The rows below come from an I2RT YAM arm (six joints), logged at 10 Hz.
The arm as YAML. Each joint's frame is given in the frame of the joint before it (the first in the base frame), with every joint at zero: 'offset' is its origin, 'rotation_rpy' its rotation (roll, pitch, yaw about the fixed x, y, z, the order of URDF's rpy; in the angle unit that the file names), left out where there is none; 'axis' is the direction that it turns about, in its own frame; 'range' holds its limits. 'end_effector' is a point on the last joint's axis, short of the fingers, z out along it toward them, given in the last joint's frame.
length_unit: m
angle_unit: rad
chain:
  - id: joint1
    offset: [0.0, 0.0, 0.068]
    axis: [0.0, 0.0, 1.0]
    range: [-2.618, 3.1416]
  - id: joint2
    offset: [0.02, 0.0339, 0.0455]
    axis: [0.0, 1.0, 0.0]
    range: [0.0, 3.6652]
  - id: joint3
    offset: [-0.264, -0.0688, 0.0]
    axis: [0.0, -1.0, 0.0]
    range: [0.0, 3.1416]
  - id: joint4
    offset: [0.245, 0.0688, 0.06]
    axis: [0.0, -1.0, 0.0]
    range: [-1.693, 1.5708]
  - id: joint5
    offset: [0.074, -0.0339, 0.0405]
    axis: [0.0, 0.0, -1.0]
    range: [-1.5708, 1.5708]
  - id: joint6
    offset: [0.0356, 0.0, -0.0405]
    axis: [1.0, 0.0, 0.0]
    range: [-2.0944, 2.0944]
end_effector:
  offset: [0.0, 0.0, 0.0]
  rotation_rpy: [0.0, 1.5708, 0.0]
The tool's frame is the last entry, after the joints.
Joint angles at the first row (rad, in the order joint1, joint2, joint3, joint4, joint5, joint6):
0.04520, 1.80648, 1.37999, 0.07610, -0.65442, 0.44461
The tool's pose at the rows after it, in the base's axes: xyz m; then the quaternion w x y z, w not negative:
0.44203 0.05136 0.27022 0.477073 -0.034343 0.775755 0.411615
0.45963 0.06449 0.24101 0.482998 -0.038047 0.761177 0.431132
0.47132 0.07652 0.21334 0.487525 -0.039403 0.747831 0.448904
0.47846 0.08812 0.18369 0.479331 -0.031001 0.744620 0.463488
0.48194 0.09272 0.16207 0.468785 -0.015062 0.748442 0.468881
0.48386 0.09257 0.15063 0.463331 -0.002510 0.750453 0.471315
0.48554 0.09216 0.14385 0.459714 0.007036 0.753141 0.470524
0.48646 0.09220 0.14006 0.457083 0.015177 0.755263 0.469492
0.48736 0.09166 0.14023 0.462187 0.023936 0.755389 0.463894
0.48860 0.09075 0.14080 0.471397 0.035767 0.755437 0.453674
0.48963 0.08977 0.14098 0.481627 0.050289 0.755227 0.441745
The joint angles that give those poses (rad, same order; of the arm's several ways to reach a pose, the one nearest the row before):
0.06580, 1.89077, 1.38150, 0.24282, -0.67273, 0.49916
0.09136, 1.99684, 1.38421, 0.40377, -0.67655, 0.54684
0.11425, 2.09068, 1.38418, 0.54990, -0.67655, 0.59300
0.13676, 2.17688, 1.38416, 0.65100, -0.66853, 0.63878
0.14592, 2.23259, 1.38417, 0.69563, -0.65403, 0.67197
0.14554, 2.26198, 1.38459, 0.71850, -0.64564, 0.69448
0.14477, 2.27991, 1.38878, 0.72309, -0.63611, 0.70592
0.14516, 2.28943, 1.39144, 0.72271, -0.62618, 0.71546
0.14516, 2.29018, 1.39332, 0.72310, -0.60329, 0.71966
0.14515, 2.29018, 1.39561, 0.72310, -0.56706, 0.72080
0.14554, 2.29017, 1.39600, 0.72499, -0.52395, 0.72347

